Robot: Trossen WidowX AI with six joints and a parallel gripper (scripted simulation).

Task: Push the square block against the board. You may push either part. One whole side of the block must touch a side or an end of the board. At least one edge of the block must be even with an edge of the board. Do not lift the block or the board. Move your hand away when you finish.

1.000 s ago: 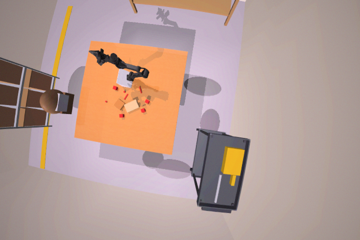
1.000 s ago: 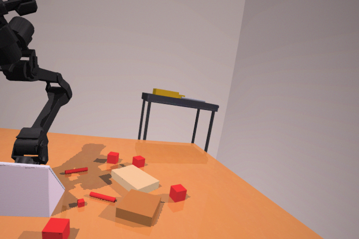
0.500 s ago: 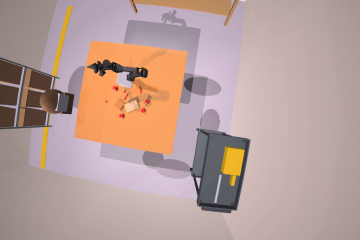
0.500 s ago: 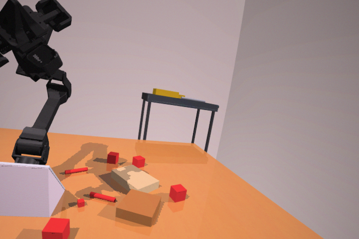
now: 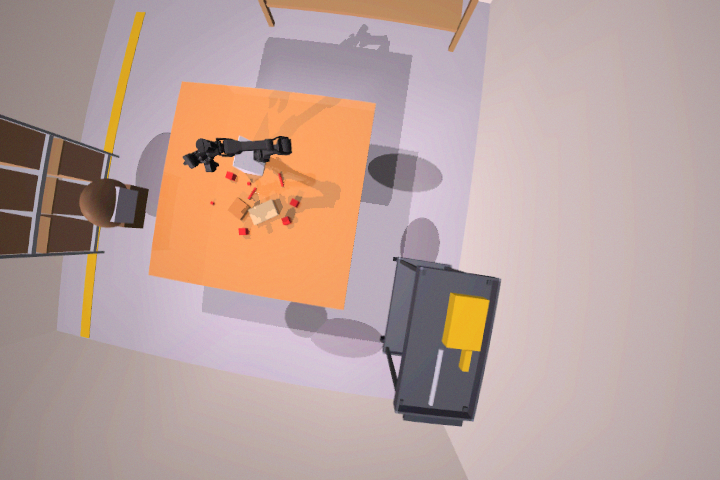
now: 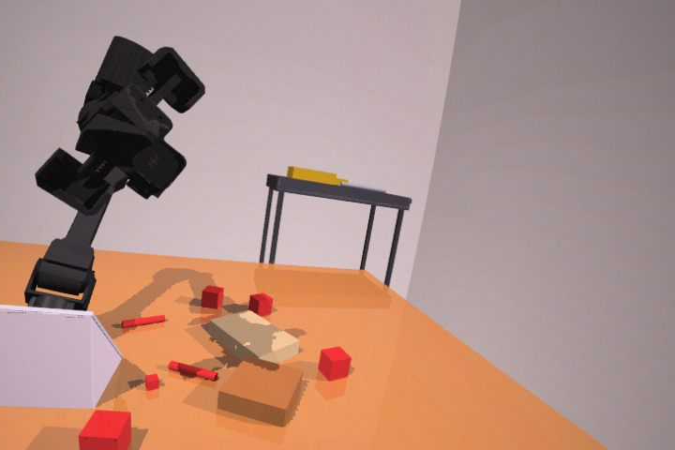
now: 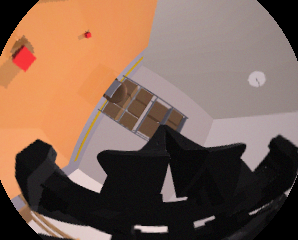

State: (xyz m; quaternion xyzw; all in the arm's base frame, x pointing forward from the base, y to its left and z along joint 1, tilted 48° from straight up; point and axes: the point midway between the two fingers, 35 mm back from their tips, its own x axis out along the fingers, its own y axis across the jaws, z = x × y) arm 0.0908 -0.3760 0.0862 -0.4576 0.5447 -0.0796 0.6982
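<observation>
Right now my gripper tip is 180 mm short of the pale board, 260 mm to the right of it and 340 mm above it. Round my gripper tip: brown square block: 160 mm ahead, 110 mm to the left, 340 mm below.
</observation>
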